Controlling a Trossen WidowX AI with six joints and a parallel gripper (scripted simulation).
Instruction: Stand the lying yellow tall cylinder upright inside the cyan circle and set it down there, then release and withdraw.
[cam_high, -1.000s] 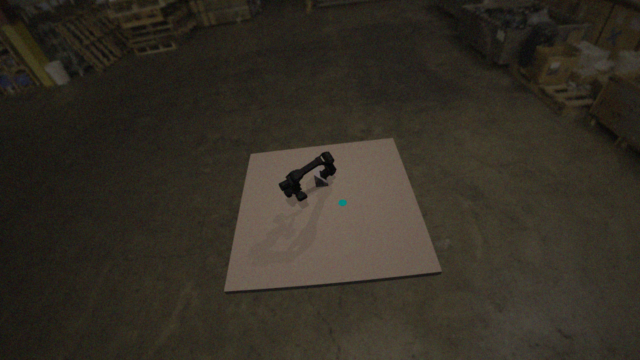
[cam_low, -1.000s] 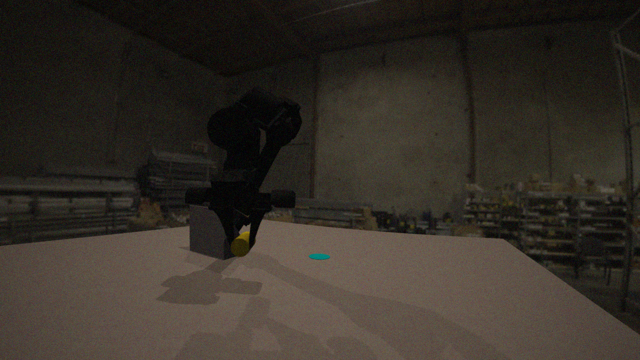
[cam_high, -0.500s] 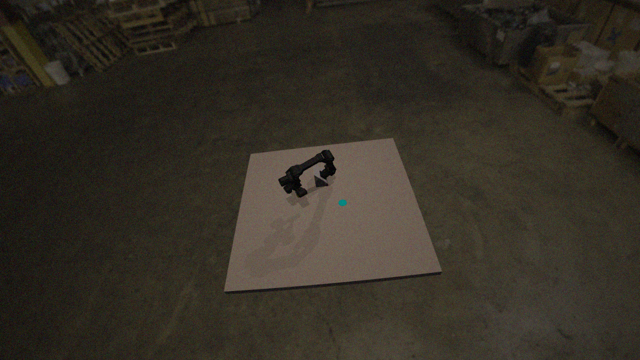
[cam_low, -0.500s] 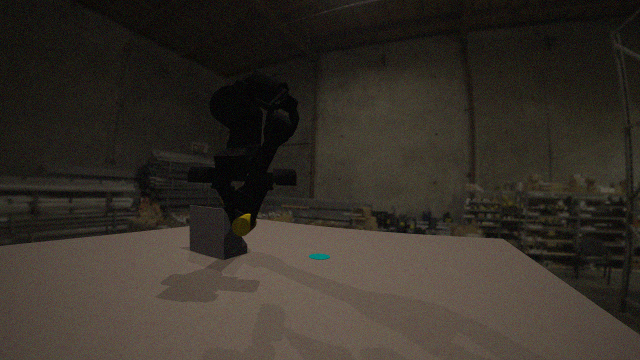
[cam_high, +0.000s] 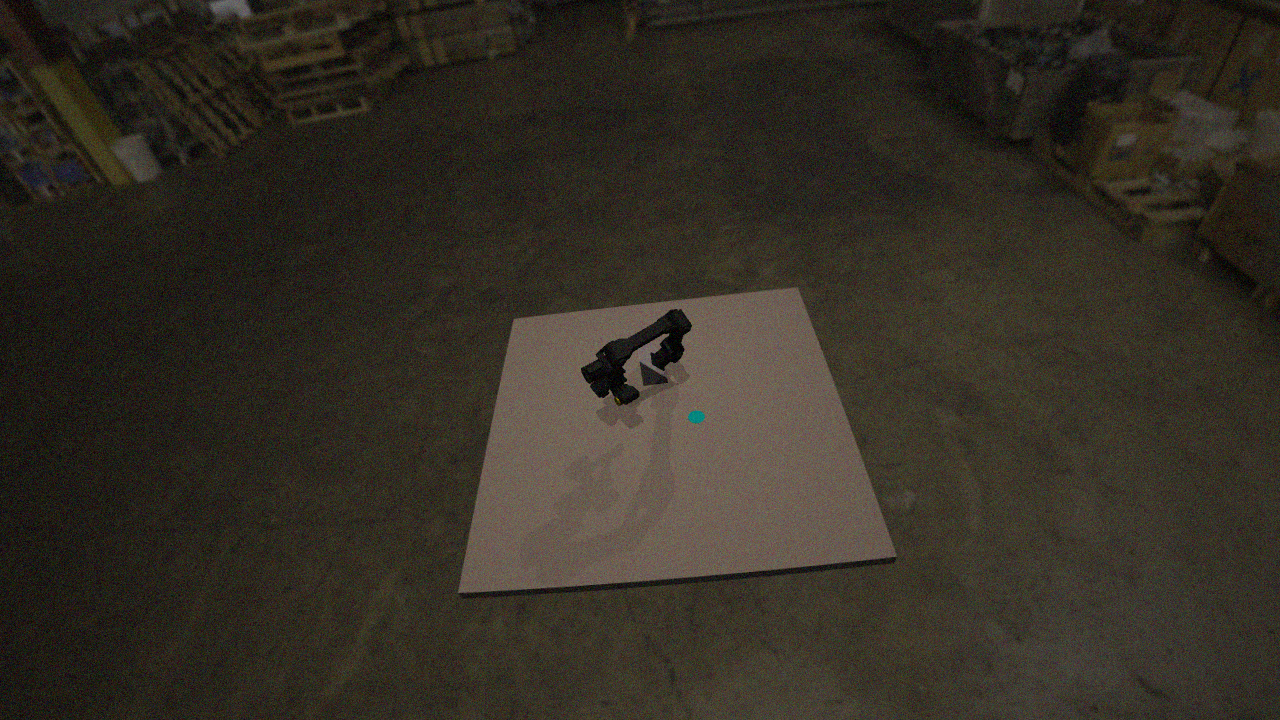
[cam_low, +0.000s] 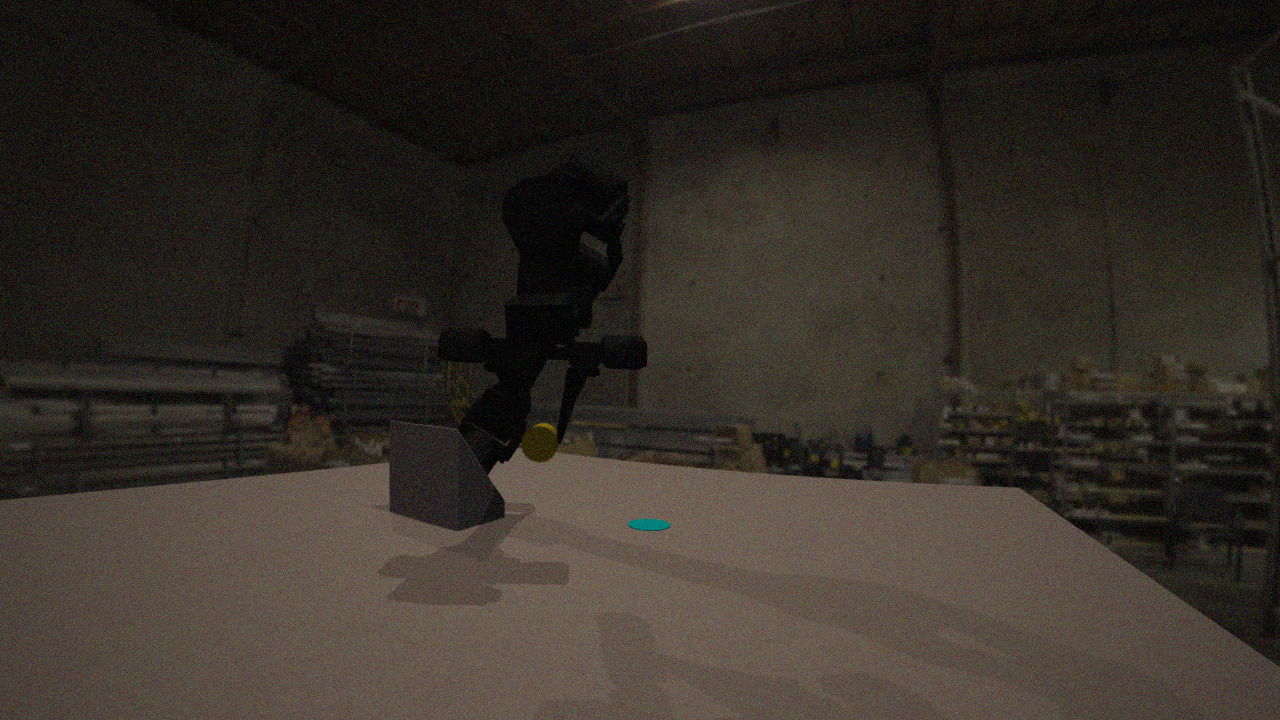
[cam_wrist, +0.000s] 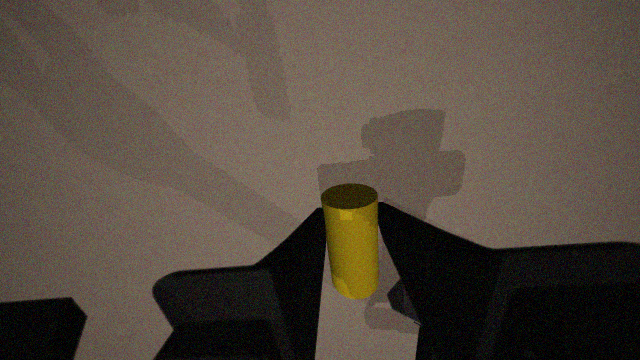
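Right now the cyan circle is 26 cm to the left of my gripper tip and 14 cm below it. Also, from my gripper tip: yellow tall cylinder: 2 cm to the left, 1 cm behind.
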